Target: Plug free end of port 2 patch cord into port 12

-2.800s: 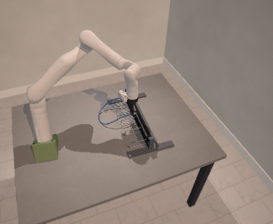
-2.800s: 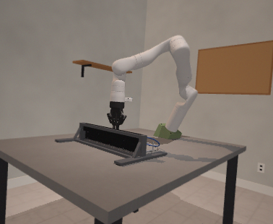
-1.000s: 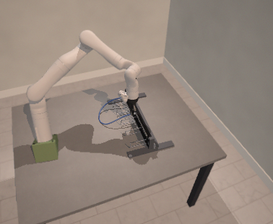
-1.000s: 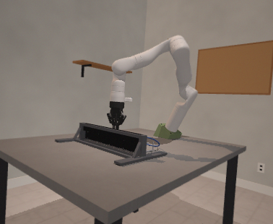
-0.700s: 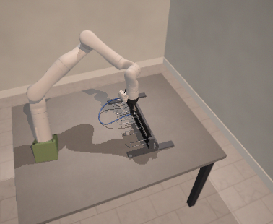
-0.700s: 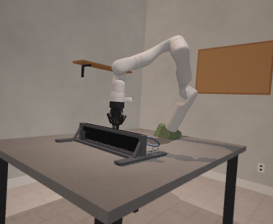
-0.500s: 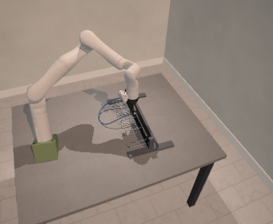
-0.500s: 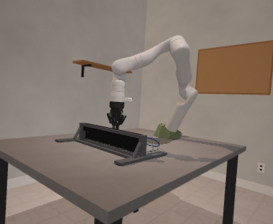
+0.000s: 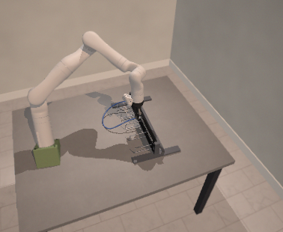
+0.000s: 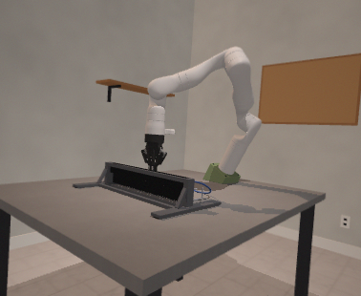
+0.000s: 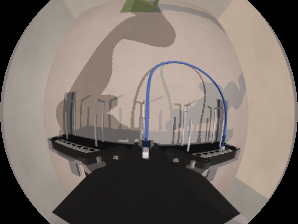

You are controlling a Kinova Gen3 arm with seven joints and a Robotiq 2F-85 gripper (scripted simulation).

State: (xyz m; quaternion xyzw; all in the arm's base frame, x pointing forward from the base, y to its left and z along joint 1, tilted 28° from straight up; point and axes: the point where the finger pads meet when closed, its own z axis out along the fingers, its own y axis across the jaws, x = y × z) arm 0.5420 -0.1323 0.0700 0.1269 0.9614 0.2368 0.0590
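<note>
My gripper is now 10 mm short of the white plug and 10 mm above it.
</note>
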